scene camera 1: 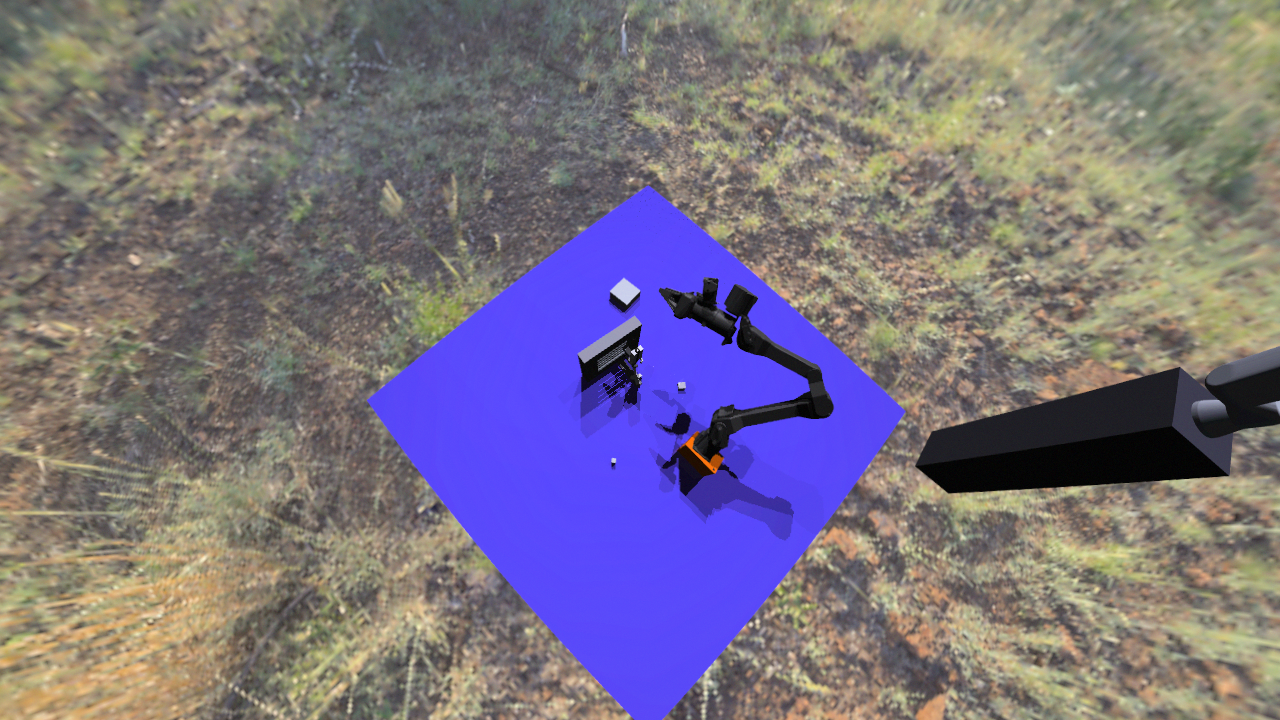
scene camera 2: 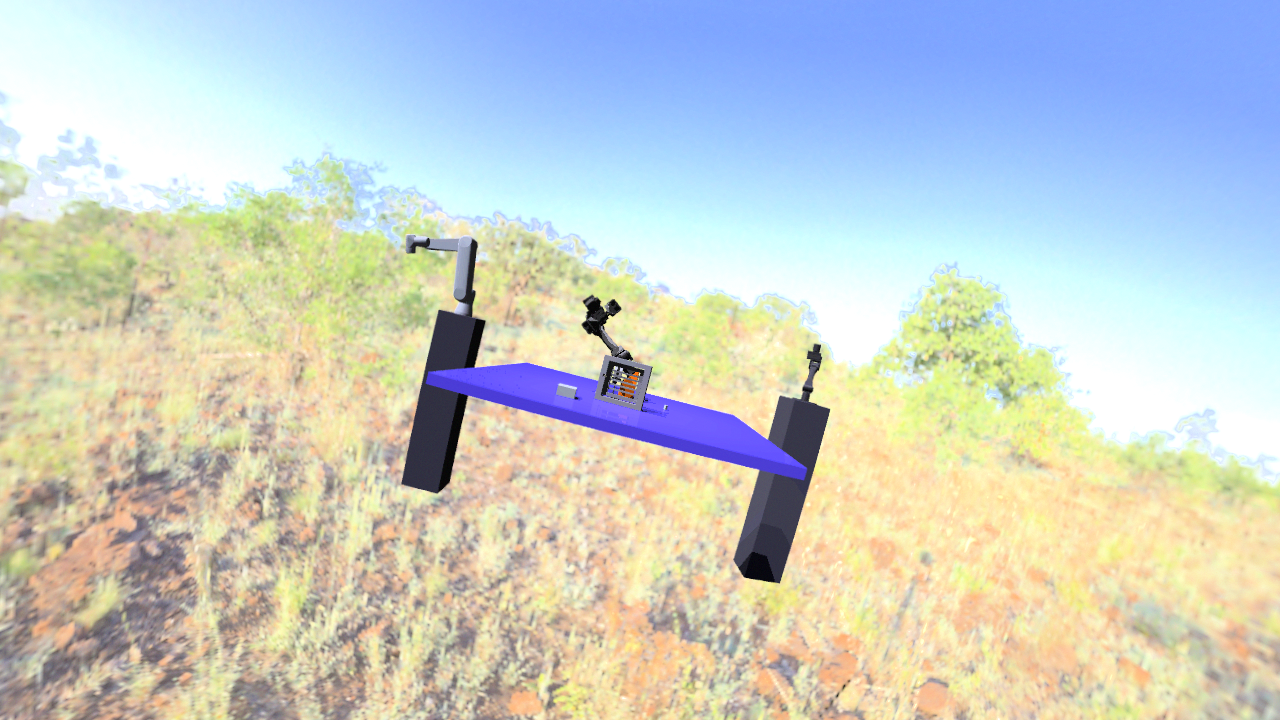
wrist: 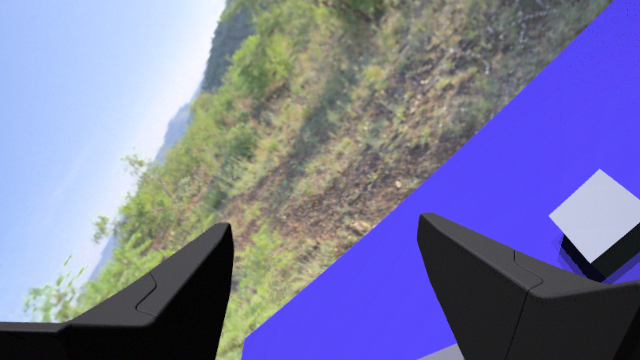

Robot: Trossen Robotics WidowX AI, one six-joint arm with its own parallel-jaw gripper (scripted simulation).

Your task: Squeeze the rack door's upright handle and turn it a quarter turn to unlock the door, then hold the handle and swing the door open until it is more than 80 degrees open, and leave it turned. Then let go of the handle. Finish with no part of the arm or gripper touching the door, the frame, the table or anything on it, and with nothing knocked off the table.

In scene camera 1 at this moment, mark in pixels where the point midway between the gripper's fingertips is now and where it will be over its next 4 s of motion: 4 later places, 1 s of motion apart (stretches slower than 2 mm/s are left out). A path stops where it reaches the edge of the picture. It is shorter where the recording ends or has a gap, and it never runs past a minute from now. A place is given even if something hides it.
The gripper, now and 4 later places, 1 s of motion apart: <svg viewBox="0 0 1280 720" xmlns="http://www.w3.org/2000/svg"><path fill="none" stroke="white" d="M662 288L630 327L636 347L636 350L636 356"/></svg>
